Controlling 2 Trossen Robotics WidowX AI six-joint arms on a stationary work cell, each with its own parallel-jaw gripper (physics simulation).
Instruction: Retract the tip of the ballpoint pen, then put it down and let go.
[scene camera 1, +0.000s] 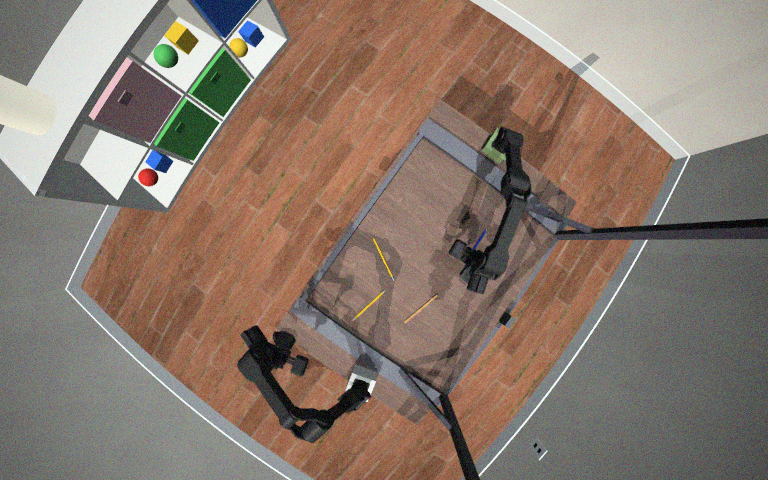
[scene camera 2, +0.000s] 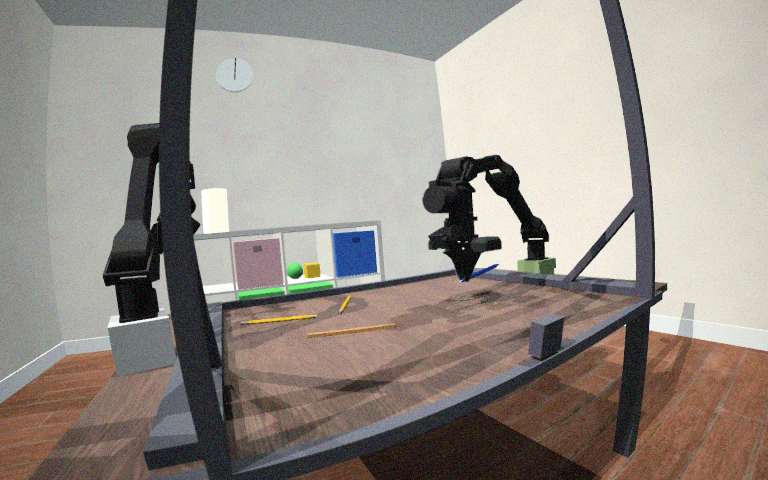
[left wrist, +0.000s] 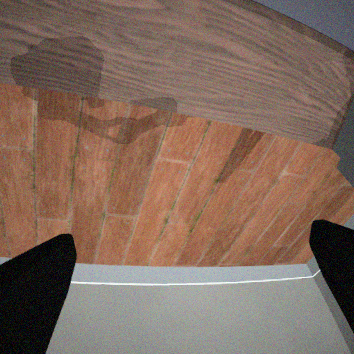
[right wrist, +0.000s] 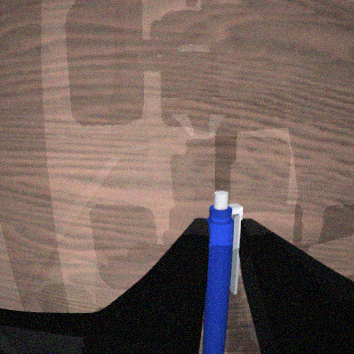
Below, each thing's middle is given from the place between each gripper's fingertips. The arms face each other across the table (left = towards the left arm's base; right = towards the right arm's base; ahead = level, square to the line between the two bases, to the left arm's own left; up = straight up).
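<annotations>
Relative to the blue ballpoint pen (right wrist: 223, 259), my right gripper is 10 mm below and 60 mm to the left.
My left gripper is 39 cm past the blue ballpoint pen, 10 cm above it and 70 cm to the left of it.
</annotations>
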